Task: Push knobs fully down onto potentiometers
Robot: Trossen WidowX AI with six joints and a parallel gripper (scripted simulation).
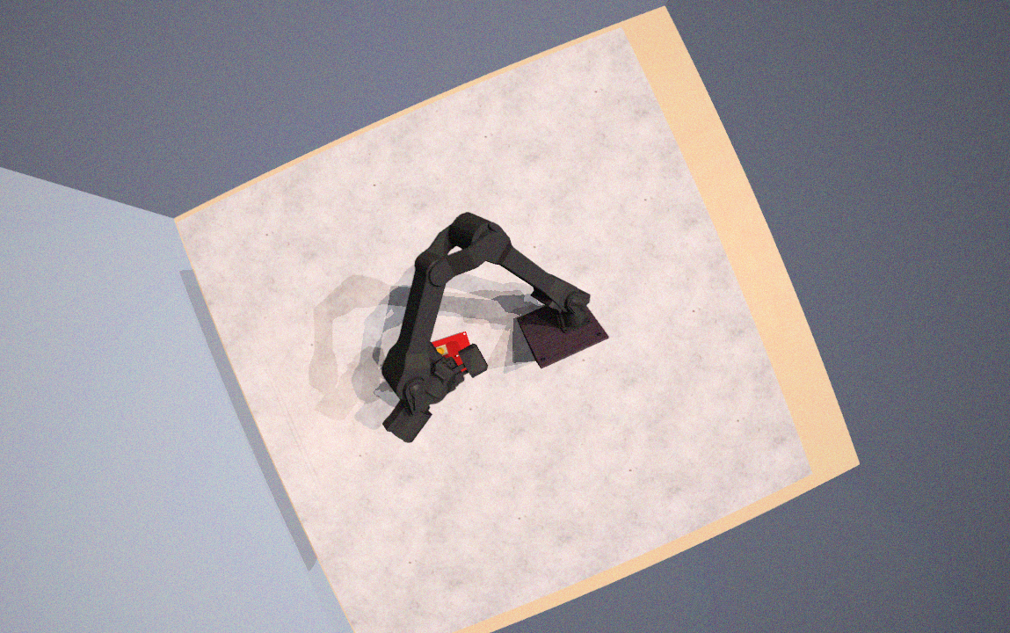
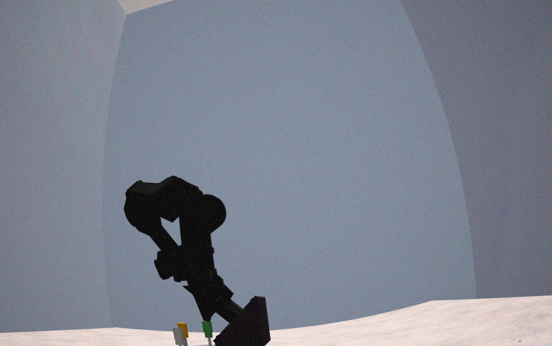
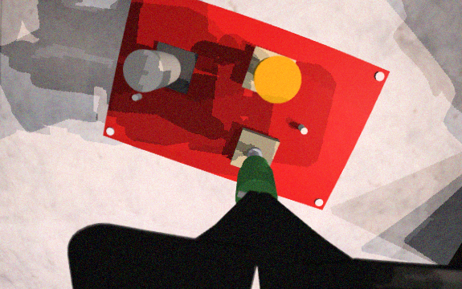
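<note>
Right now the grey knob is 60 mm ahead of my gripper tip, 40 mm to the right of it and 30 mm below it. Round my gripper tip: green knob: 10 mm below.
</note>
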